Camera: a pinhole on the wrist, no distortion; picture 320 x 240 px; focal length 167.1 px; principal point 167.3 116.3 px. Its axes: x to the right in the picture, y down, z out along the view. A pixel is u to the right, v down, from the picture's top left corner.
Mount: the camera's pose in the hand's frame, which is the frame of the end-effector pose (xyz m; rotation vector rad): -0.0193 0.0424 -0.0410 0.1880 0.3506 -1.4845
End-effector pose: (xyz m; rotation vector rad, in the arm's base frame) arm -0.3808 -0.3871 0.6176 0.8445 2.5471 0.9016
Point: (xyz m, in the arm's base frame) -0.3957 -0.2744 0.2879
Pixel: 198.0 151.5
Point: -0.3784 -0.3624 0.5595
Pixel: 207.7 149.9
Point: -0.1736 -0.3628 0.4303
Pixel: 138.8 31.9
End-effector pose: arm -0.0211 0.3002 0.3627 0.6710 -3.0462 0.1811
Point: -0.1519 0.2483 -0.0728
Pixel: 105.7 152.1
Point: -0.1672 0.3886 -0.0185
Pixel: 38.6 151.7
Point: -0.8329 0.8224 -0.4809
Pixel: outside the picture
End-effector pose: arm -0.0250 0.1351 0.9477 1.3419 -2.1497 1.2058
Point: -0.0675 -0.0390 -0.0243
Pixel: outside the picture
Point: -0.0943 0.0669 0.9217
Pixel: 88.9 232.5
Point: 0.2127 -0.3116 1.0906
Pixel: 259.6 178.2
